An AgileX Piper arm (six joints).
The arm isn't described. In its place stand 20 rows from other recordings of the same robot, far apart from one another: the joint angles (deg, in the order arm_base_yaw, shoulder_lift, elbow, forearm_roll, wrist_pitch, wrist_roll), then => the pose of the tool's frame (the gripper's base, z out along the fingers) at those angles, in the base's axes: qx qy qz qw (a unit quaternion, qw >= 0); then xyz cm.
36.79 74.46 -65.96 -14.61 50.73 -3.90 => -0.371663 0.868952 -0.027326 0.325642 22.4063 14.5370 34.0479
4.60 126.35 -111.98 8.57 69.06 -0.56 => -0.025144 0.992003 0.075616 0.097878 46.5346 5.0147 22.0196
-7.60 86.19 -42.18 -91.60 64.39 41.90 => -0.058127 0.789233 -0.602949 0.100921 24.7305 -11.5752 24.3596
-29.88 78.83 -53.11 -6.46 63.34 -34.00 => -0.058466 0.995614 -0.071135 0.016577 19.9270 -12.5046 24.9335
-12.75 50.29 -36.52 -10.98 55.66 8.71 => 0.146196 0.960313 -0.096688 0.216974 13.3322 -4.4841 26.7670
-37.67 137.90 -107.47 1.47 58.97 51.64 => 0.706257 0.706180 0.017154 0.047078 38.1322 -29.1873 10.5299
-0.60 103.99 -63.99 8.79 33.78 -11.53 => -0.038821 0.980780 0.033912 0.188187 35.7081 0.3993 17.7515
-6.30 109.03 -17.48 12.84 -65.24 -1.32 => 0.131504 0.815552 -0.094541 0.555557 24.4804 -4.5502 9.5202
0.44 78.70 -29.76 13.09 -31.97 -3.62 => 0.085708 0.775460 -0.003382 0.625544 26.6561 -0.8866 22.9535
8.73 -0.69 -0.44 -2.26 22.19 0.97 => -0.064141 0.796299 0.033963 0.600533 5.1178 0.6487 18.1678
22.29 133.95 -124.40 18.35 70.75 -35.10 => -0.441265 0.874643 0.140963 0.142880 45.1393 21.4269 21.7852
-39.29 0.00 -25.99 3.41 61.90 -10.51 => 0.215388 0.842503 -0.180533 0.459570 0.2439 0.4174 26.2929
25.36 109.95 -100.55 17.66 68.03 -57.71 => -0.621322 0.754225 0.101507 0.186548 36.1443 19.9648 29.5154
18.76 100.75 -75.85 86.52 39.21 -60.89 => -0.145076 0.793023 0.451928 0.381876 35.9316 18.2684 30.1261
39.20 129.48 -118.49 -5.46 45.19 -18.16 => -0.470057 0.816716 0.018300 0.334195 40.5386 32.2698 24.1487
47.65 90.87 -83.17 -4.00 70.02 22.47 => -0.222067 0.962800 0.058215 0.142523 22.0951 23.3541 32.8229
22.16 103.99 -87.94 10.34 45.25 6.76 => -0.085925 0.950238 0.149192 0.259628 37.2323 16.4164 28.6509
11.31 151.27 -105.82 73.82 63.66 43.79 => -0.539296 -0.669413 -0.399106 0.318999 46.2423 17.2358 3.5427
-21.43 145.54 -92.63 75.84 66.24 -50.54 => 0.154402 0.837077 0.500121 0.159186 44.7027 -8.8704 3.8730
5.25 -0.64 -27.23 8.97 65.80 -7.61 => -0.103957 0.869679 0.068151 0.477710 -0.9455 1.2127 26.4381
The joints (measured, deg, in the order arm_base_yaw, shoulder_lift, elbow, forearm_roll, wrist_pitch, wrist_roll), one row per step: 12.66, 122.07, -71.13, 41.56, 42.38, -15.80; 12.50, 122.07, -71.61, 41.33, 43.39, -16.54; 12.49, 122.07, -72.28, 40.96, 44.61, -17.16; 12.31, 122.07, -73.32, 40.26, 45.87, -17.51; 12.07, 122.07, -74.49, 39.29, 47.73, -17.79; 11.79, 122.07, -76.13, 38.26, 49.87, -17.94; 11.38, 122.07, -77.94, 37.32, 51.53, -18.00; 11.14, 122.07, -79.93, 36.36, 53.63, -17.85; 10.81, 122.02, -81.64, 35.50, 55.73, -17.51; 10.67, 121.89, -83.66, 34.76, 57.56, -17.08
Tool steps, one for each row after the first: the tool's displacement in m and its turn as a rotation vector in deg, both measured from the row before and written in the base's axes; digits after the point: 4 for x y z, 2 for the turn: 0.0007, -0.0003, 0.0018, 0.22, -0.01, 1.12; 0.0008, 0.0007, 0.0024, 0.23, 0.01, 1.36; 0.0025, -0.0004, 0.0036, 0.08, -0.23, 1.20; 0.0021, -0.0008, 0.0041, 0.05, 0.14, 1.54; 0.0035, -0.0008, 0.0059, 0.12, -0.02, 1.54; 0.0050, -0.0018, 0.0065, 0.04, -0.53, 1.03; 0.0044, -0.0006, 0.0074, 0.08, -0.23, 1.21; 0.0034, -0.0015, 0.0068, 0.04, 0.11, 0.87; 0.0042, -0.0001, 0.0087, 0.10, -0.44, 0.77
